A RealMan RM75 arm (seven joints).
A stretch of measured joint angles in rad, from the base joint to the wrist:
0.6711, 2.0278, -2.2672, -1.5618, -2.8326, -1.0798, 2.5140
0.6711, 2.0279, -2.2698, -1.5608, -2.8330, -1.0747, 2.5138
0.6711, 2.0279, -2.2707, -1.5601, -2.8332, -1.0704, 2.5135
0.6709, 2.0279, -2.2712, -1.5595, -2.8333, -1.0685, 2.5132
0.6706, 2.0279, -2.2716, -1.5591, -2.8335, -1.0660, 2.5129
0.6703, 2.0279, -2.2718, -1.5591, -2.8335, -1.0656, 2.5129
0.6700, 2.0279, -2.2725, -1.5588, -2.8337, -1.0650, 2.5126
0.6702, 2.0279, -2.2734, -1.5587, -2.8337, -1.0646, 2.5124
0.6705, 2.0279, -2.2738, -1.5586, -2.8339, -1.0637, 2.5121
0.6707, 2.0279, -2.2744, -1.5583, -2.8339, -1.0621, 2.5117
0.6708, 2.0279, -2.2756, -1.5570, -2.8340, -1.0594, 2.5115
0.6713, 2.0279, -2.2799, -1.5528, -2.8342, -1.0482, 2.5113
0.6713, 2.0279, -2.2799, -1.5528, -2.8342, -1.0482, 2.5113
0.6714, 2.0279, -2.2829, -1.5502, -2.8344, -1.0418, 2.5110
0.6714, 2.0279, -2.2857, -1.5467, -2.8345, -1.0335, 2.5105
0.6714, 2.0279, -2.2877, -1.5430, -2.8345, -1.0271, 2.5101
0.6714, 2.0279, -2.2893, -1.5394, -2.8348, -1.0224, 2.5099
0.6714, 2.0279, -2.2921, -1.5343, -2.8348, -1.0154, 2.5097
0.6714, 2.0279, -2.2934, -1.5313, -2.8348, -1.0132, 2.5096
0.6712, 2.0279, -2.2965, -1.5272, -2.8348, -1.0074, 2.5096
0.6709, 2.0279, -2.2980, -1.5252, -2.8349, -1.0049, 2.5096
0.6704, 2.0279, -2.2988, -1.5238, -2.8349, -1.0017, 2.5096
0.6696, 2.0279, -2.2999, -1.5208, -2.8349, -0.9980, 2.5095
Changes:
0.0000, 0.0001, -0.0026, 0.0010, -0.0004, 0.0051, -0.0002
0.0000, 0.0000, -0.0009, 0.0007, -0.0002, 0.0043, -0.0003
-0.0002, 0.0000, -0.0005, 0.0006, -0.0001, 0.0019, -0.0003
-0.0003, 0.0000, -0.0004, 0.0004, -0.0002, 0.0025, -0.0003
-0.0003, 0.0000, -0.0002, 0.0000, 0.0000, 0.0004, 0.0000
-0.0003, 0.0000, -0.0007, 0.0003, -0.0002, 0.0006, -0.0003
0.0002, 0.0000, -0.0009, 0.0001, 0.0000, 0.0004, -0.0002
0.0003, 0.0000, -0.0004, 0.0001, -0.0002, 0.0009, -0.0003
0.0002, 0.0000, -0.0006, 0.0003, 0.0000, 0.0016, -0.0004
0.0001, 0.0000, -0.0012, 0.0013, -0.0001, 0.0027, -0.0002
0.0005, 0.0000, -0.0043, 0.0042, -0.0002, 0.0112, -0.0002
0.0000, 0.0000, 0.0000, 0.0000, 0.0000, 0.0000, 0.0000
0.0001, 0.0000, -0.0030, 0.0026, -0.0002, 0.0064, -0.0003
0.0000, 0.0000, -0.0028, 0.0035, -0.0001, 0.0083, -0.0005
0.0000, 0.0000, -0.0020, 0.0037, 0.0000, 0.0064, -0.0004
0.0000, 0.0000, -0.0016, 0.0036, -0.0003, 0.0047, -0.0002
0.0000, 0.0000, -0.0028, 0.0051, 0.0000, 0.0070, -0.0002
0.0000, 0.0000, -0.0013, 0.0030, 0.0000, 0.0022, -0.0001
-0.0002, 0.0000, -0.0031, 0.0041, 0.0000, 0.0058, 0.0000
-0.0003, 0.0000, -0.0015, 0.0020, -0.0001, 0.0025, 0.0000
-0.0005, 0.0000, -0.0008, 0.0014, 0.0000, 0.0032, 0.0000
-0.0008, 0.0000, -0.0011, 0.0030, 0.0000, 0.0037, -0.0001

